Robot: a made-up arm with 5 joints.
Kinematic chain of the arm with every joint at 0, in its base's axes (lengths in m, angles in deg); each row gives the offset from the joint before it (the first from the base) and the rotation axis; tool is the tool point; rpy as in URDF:
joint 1: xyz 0.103 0 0.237 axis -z
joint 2: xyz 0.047 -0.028 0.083 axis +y
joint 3: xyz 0.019 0 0.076 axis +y
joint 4: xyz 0.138 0 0.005 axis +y
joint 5: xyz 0.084 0.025 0 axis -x
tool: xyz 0 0 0 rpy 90 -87.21 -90
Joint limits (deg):
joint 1: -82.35..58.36
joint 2: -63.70..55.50
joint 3: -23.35..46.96
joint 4: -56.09..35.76
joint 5: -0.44..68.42
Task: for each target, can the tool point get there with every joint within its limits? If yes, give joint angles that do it. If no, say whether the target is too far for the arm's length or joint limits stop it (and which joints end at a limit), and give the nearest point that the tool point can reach.
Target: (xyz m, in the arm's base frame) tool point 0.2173 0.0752 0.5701
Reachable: yes | joints -34.61 -33.70 -6.92 -39.33 57.62
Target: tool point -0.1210 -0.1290 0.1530
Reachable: no: joint limits stop it (at a limit: joint 1, joint 2, joint 3, joint 4) | nearest point 0.1177 -0.0296 0.1556 | short by 0.259 m
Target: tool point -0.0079 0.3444 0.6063
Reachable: no: too far | nearest point 0.1384 0.2410 0.5213 | short by 0.198 m
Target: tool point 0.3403 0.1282 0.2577
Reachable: yes | joints -29.02 18.97 13.92 10.06 30.12
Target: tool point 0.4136 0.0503 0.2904
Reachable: yes | joints -9.75 41.06 -8.98 -28.41 62.40
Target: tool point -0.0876 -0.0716 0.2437
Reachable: no: joint limits stop it (at a limit: joint 1, joint 2, joint 3, joint 4) | nearest point 0.1177 -0.0296 0.1556 | short by 0.227 m
